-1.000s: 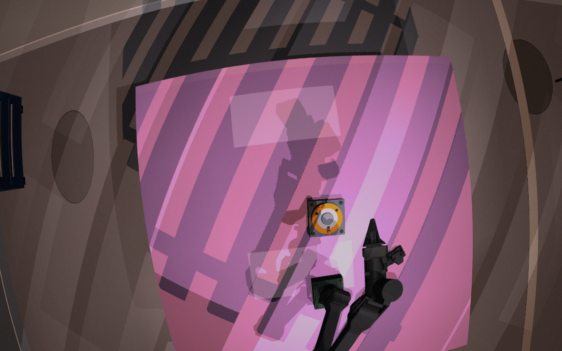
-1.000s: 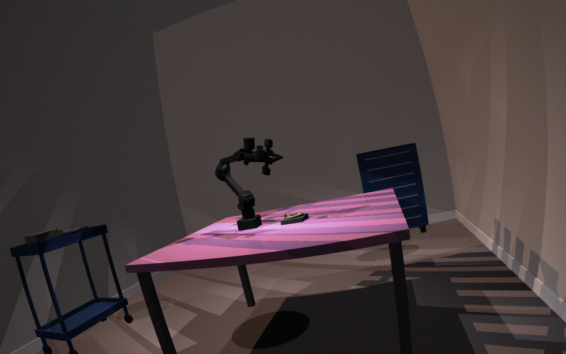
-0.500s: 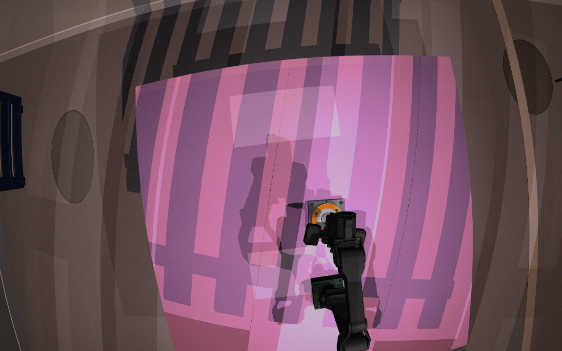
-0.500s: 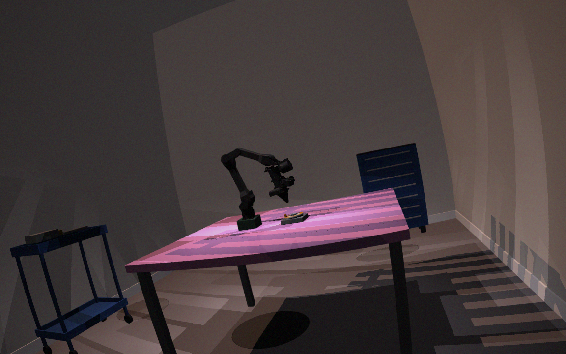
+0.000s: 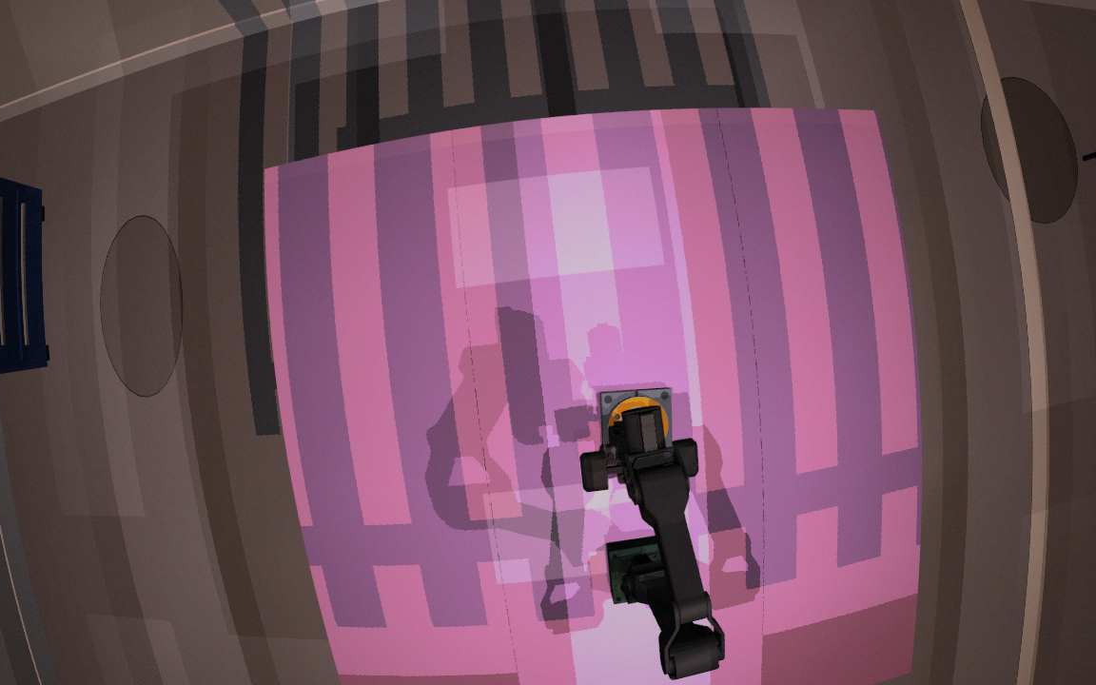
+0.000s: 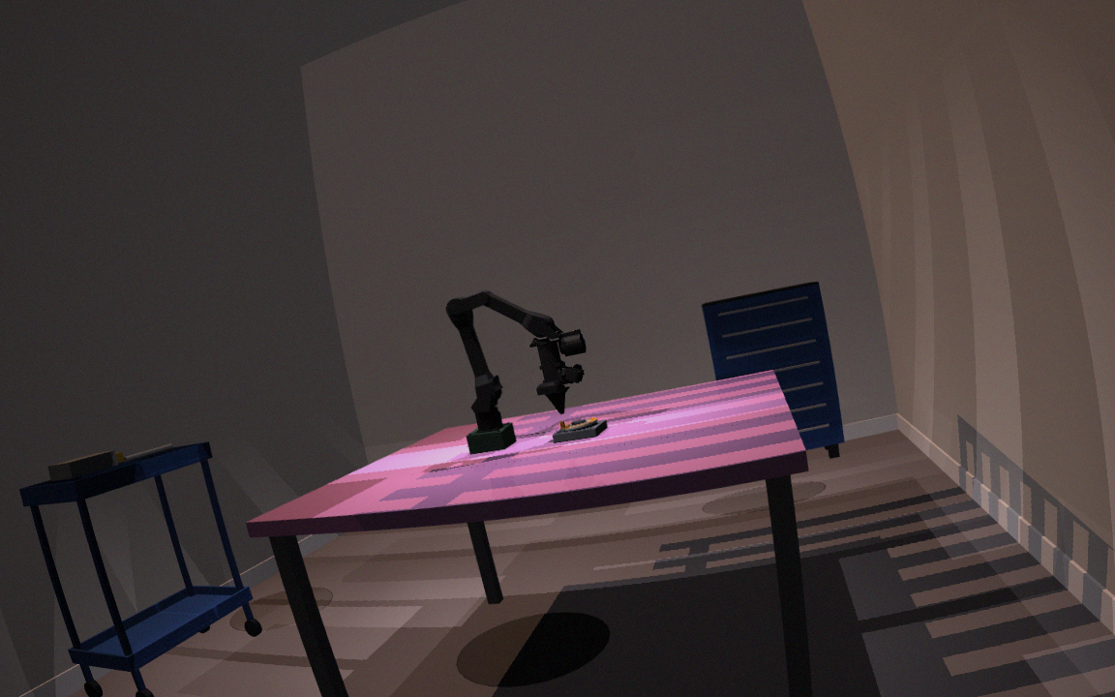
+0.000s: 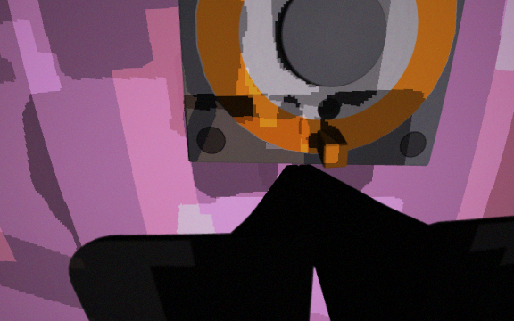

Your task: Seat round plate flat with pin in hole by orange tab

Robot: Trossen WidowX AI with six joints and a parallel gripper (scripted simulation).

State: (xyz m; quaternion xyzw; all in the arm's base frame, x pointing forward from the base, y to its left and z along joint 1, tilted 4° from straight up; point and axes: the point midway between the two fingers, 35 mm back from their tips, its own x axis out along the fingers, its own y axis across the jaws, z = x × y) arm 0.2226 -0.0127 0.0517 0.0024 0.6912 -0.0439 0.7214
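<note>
The round plate lies 3 cm below my gripper tip, 2 cm to the right of it and 2 cm ahead of it.
</note>
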